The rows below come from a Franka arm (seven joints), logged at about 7 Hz.
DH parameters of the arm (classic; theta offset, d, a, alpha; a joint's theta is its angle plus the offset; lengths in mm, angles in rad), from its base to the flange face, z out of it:
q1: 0 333 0 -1.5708
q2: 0 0 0 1.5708
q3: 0 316 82.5 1.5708
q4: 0 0 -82.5 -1.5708
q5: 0 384 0 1.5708
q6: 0 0 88 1.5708
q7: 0 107 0 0
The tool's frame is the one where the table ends.
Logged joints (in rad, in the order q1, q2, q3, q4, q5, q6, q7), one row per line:
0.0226 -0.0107 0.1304 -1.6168 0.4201 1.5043 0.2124
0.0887 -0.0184 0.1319 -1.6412 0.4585 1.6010 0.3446
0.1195 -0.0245 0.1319 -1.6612 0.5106 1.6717 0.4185
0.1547 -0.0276 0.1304 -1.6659 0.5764 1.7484 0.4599
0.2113 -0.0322 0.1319 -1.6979 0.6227 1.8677 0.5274
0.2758 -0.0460 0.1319 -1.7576 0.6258 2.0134 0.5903
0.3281 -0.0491 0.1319 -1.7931 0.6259 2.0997 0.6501
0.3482 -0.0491 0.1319 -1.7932 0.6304 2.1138 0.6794
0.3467 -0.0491 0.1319 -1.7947 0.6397 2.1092 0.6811
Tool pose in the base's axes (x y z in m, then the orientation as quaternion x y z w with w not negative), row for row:
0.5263 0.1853 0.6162 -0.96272 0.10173 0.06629 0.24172
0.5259 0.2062 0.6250 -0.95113 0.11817 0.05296 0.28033
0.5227 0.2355 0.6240 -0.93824 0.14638 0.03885 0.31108
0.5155 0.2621 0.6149 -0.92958 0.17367 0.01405 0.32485
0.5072 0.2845 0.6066 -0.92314 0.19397 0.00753 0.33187
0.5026 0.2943 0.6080 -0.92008 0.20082 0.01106 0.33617
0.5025 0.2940 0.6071 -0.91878 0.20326 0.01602 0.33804
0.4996 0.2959 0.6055 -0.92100 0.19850 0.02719 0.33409
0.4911 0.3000 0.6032 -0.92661 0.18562 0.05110 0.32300
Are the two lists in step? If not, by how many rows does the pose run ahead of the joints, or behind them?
The pose runs 2 rows ahead of the joints: the pose in row i belongs to the joints in row i + 2.
